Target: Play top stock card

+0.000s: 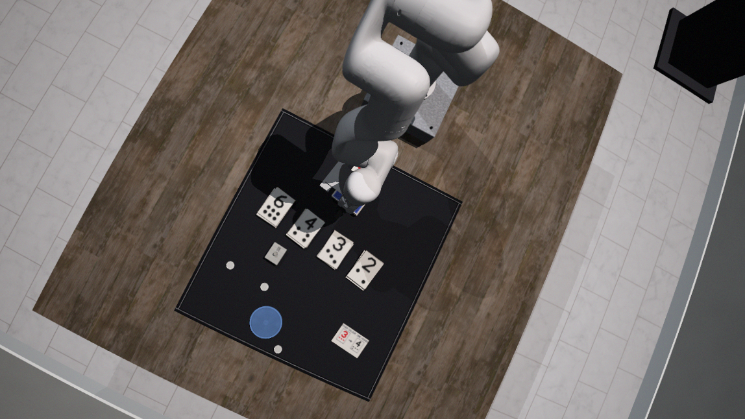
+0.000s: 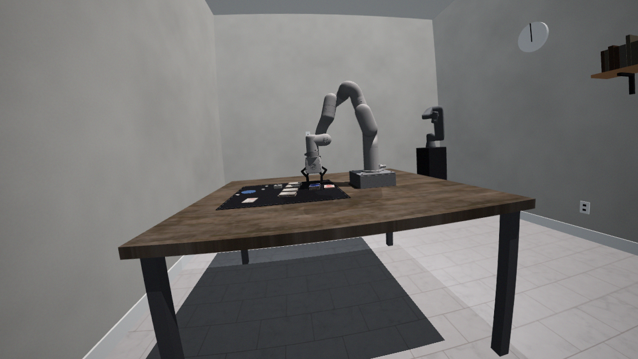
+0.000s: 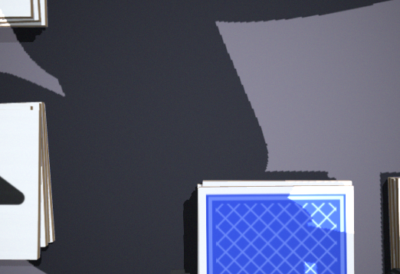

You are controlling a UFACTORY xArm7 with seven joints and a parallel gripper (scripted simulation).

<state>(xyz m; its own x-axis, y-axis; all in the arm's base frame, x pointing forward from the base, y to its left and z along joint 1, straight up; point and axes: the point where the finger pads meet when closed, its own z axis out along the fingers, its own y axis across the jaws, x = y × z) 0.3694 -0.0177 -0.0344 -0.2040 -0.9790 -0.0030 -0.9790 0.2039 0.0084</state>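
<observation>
Now: hand 130 mm short of the black 4 card, 80 mm to the left of it and 30 mm above it. Round my hand: black 3 card (150 mm ahead, 20 mm to the left, 40 mm below); then black 2 card (170 mm ahead, 130 mm to the left, 40 mm below); then black mat (180 mm ahead, 60 mm below).
</observation>
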